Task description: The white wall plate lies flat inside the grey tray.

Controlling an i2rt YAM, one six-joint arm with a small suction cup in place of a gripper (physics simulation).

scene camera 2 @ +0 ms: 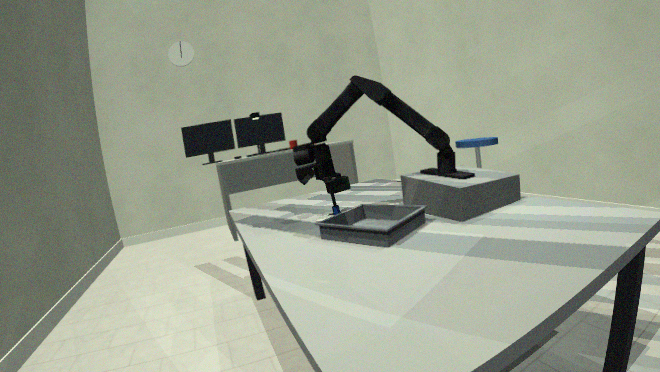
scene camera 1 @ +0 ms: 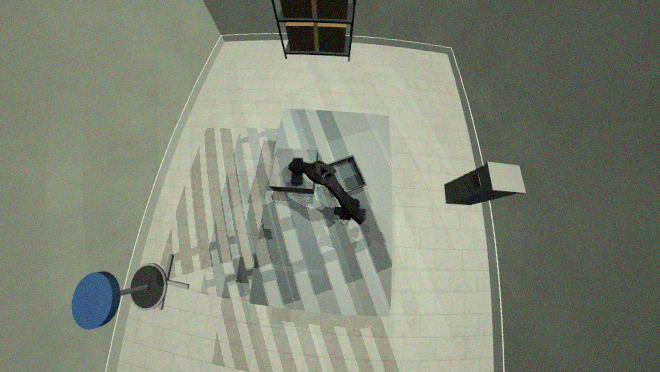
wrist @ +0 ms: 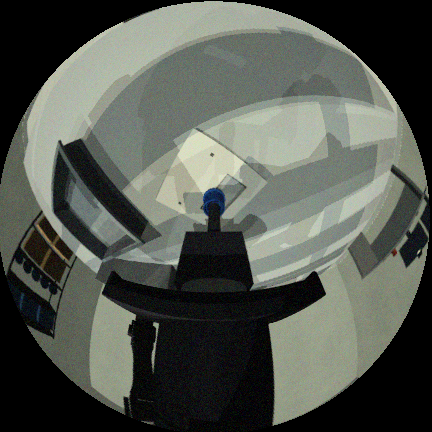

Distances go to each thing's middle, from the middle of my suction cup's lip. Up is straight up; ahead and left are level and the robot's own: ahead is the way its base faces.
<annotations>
Right now my suction cup is 1 cm short of the white wall plate (wrist: 193,171), 1 cm to the right of it and 2 cm above it. The rest, counted from my suction cup: tray (scene camera 2: 378,225) 3 cm ahead, 27 cm to the left.
</annotations>
